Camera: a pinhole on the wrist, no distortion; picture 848 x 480 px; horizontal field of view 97.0 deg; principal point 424.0 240.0 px. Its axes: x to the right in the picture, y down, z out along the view. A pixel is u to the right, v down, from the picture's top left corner.
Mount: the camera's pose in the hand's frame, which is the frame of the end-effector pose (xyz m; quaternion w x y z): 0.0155 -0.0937 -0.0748 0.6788 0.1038 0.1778 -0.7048
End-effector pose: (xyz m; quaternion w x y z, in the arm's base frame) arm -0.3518 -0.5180 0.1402 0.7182 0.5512 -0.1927 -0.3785
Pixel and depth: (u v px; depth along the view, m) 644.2 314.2 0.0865
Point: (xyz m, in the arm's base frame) -0.3735 -0.5540 -0.0342
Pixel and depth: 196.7 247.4 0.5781
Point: -0.6948 -0.9750 0.3151
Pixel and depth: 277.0 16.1 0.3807
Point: -0.7389 -0.6337 0.1811
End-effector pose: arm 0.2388 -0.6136 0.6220 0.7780 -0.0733 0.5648 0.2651
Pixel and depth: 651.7 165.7 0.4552
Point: 0.6939 -0.9732 0.6533
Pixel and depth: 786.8 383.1 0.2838
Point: 0.5519 -0.9312 0.4369
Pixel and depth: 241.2 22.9 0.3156
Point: 0.4935 -0.5961 0.8284
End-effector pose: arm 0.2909 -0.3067 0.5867 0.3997 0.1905 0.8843 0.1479
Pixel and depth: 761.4 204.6 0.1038
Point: 0.2251 -0.4981 0.4984
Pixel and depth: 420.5 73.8 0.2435
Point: 0.4147 -0.4840 0.4522
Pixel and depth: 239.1 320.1 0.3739
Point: 0.4415 -0.2699 0.2552
